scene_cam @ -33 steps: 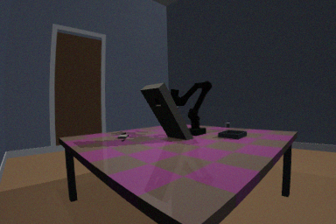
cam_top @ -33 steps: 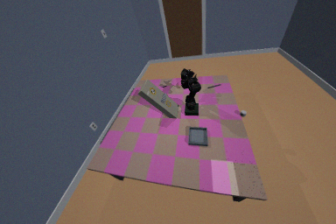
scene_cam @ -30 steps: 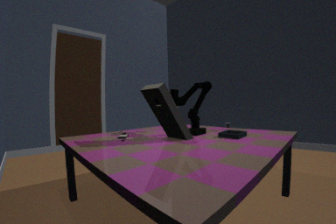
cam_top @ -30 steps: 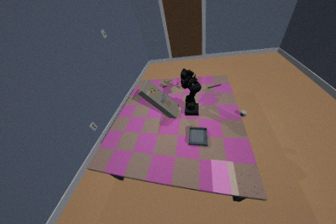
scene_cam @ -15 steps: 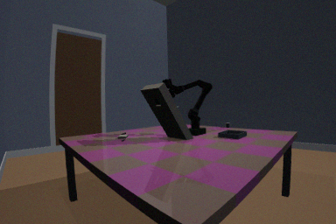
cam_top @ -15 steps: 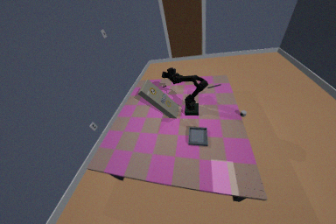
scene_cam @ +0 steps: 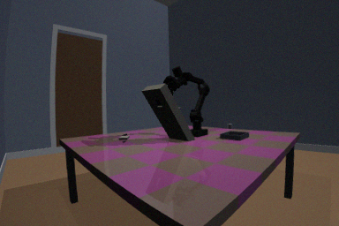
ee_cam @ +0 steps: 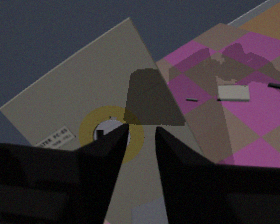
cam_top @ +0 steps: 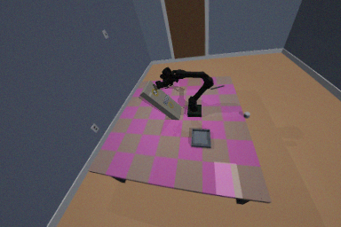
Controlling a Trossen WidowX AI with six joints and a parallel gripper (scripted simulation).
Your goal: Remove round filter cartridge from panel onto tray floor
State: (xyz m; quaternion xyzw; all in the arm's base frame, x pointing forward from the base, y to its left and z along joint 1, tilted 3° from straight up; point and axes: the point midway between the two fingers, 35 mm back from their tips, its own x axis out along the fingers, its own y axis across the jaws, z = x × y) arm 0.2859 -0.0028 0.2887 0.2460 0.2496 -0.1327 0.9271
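The round grey filter cartridge is 40 mm ahead of my gripper tip, 50 mm to the left of it and 40 mm below it. Round my gripper tip: flat item (160 mm ahead, 280 mm to the right, 310 mm below); dark tray (390 mm behind, 300 mm to the left, 310 mm below).
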